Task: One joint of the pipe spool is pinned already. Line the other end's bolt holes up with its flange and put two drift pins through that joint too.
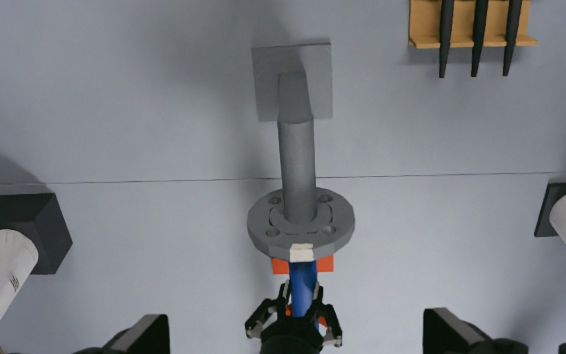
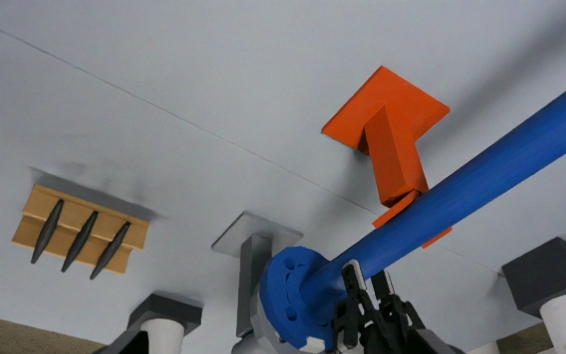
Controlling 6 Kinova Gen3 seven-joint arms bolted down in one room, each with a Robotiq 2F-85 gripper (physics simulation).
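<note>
The grey fixed flange (image 1: 260,220) shows four bolt holes; I see no pin in them. The spool's blue pipe (image 1: 302,280) (image 2: 450,195) runs to a blue flange (image 2: 280,290), which faces the grey one; hole alignment is hidden. A white mark (image 1: 301,253) is on the grey rim, another white mark (image 2: 313,345) on the blue rim. Three dark drift pins (image 1: 479,37) (image 2: 80,241) sit in a tan rack (image 1: 462,25) (image 2: 65,225). Arm1's gripper (image 1: 296,332) and arm5's gripper (image 2: 280,345) are open. Another arm's gripper (image 1: 302,292) (image 2: 369,282) is closed around the pipe near the flange; which arm is unclear.
A grey stand (image 1: 267,65) (image 2: 255,280) carries the fixed flange. An orange support (image 1: 325,264) (image 2: 392,160) stands under the blue pipe. Dark base blocks (image 1: 55,235) (image 2: 167,312) with white arm parts stand at the sides, with another dark block (image 1: 542,215) (image 2: 535,280) at the right.
</note>
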